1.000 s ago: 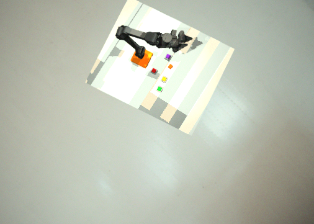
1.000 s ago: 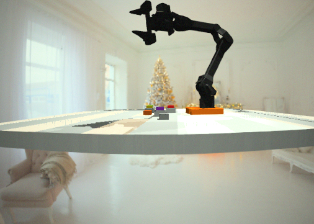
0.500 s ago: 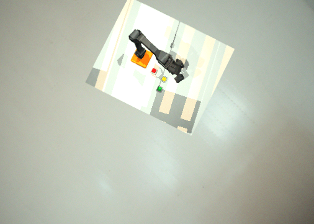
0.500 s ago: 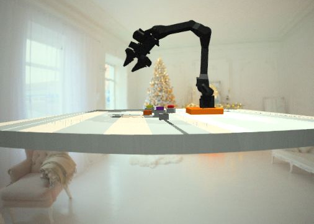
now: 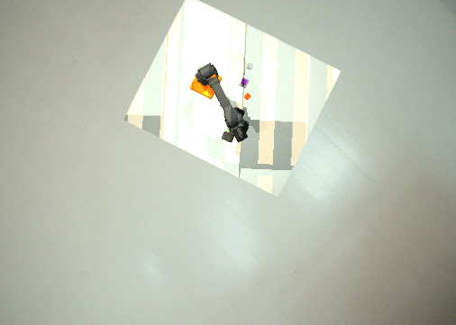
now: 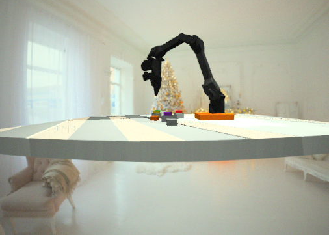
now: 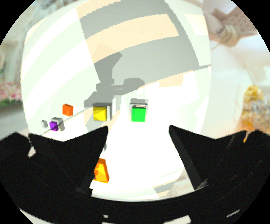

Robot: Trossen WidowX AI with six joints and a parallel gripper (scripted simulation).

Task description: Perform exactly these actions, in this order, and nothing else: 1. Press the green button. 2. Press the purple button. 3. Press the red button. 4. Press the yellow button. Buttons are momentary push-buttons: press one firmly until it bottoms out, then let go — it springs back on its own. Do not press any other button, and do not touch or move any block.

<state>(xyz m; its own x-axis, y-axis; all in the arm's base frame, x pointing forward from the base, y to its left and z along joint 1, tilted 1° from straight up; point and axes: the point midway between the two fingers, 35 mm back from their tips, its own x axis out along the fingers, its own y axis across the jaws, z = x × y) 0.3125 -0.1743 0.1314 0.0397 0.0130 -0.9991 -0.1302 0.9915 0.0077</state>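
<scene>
Right now the green button is 90 mm below my gripper tip, 10 mm to the right of it and 10 mm behind it. From my gripper tip the other things lie so: red button: 130 mm behind, 110 mm to the left, 100 mm below; then yellow button: 90 mm to the left, 90 mm below, 20 mm behind; then orange block: 220 mm to the left, 110 mm below, 30 mm behind.
</scene>
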